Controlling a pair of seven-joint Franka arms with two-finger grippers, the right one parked.
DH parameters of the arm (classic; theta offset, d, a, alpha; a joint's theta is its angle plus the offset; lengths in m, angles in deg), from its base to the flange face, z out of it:
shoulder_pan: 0 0.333 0 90
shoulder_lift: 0 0 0 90
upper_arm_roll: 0 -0.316 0.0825 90
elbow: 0 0 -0.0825 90
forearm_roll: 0 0.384 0 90
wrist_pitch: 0 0 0.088 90
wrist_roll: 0 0.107 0 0
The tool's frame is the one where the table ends.
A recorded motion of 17 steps. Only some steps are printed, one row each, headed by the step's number.
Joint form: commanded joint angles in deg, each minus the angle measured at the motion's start. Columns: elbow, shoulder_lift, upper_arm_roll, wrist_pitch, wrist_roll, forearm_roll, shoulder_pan.
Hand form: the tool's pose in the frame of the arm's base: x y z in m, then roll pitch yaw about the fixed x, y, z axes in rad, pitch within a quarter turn. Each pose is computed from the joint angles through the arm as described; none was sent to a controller.
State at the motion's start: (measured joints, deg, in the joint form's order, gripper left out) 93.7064 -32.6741 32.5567 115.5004 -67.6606 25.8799 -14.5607
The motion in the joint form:
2: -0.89 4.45 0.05 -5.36 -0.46 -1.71 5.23
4: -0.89 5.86 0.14 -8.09 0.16 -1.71 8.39
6: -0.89 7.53 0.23 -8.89 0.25 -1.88 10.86
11: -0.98 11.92 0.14 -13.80 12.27 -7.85 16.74
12: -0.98 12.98 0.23 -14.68 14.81 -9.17 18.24
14: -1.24 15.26 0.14 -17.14 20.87 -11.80 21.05
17: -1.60 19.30 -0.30 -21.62 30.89 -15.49 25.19
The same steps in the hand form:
2: 0.5401 -0.3844 0.3650 -2.9959 -0.0710 0.3249
4: 0.5555 -0.3503 0.3763 -2.9633 -0.0729 0.3717
6: 0.5669 -0.3256 0.3926 -2.9657 -0.0905 0.4153
11: 0.5793 -0.2655 0.4302 -2.9623 -0.0017 0.3629
12: 0.5812 -0.2517 0.4395 -2.9694 0.0147 0.3531
14: 0.5830 -0.2235 0.4603 -2.9811 0.0505 0.3175
17: 0.5790 -0.1801 0.4952 -2.9995 0.1008 0.2461

